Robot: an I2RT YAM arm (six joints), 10 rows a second.
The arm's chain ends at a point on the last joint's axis. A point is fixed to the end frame.
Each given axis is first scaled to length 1.
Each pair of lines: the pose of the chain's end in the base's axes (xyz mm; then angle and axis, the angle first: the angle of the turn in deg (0 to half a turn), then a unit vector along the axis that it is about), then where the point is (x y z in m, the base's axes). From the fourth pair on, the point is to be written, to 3 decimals.
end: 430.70 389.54 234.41 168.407 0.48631 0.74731 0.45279
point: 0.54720 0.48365 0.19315
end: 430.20 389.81 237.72 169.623 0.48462 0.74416 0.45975
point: 0.54542 0.48608 0.19785
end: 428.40 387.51 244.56 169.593 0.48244 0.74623 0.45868
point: 0.54320 0.48416 0.20440
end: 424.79 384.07 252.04 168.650 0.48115 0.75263 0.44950
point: 0.540 0.479 0.210
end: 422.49 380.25 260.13 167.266 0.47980 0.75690 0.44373
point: 0.539 0.474 0.217
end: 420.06 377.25 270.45 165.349 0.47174 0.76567 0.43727
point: 0.537 0.470 0.227
